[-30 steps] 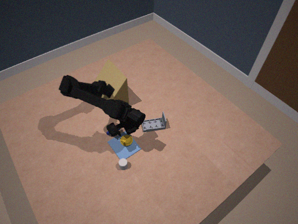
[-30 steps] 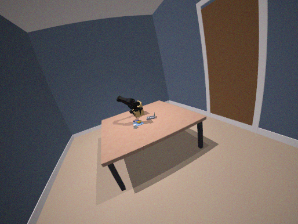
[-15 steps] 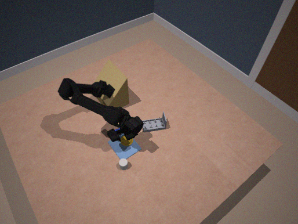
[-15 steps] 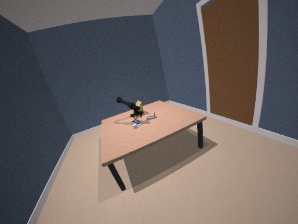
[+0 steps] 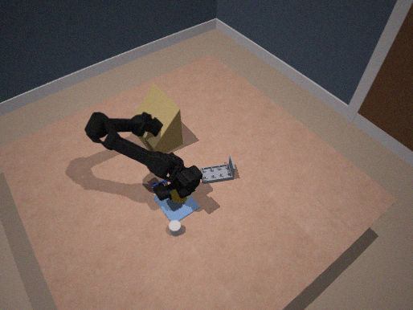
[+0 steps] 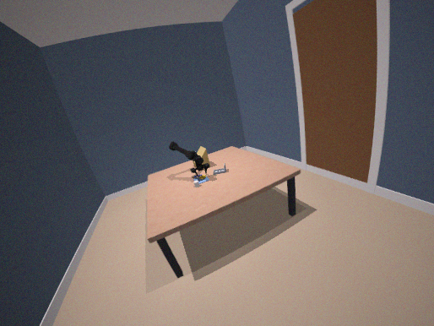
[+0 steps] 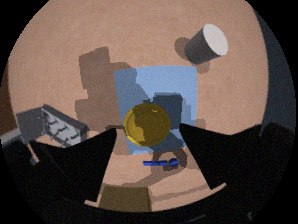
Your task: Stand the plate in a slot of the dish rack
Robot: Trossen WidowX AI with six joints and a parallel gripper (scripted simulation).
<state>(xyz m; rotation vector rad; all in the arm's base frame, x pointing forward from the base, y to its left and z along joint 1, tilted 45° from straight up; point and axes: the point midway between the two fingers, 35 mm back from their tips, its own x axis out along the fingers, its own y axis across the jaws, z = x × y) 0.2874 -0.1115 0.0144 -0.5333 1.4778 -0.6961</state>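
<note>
Right now my gripper tip is 10 mm past the yellow plate and 20 mm above it. Round my gripper tip: white cup: 100 mm ahead, 100 mm to the right, 10 mm below; grey dish rack: 190 mm to the left, 10 mm below; light blue mat: 10 mm ahead, 20 mm to the right, 30 mm below.
</note>
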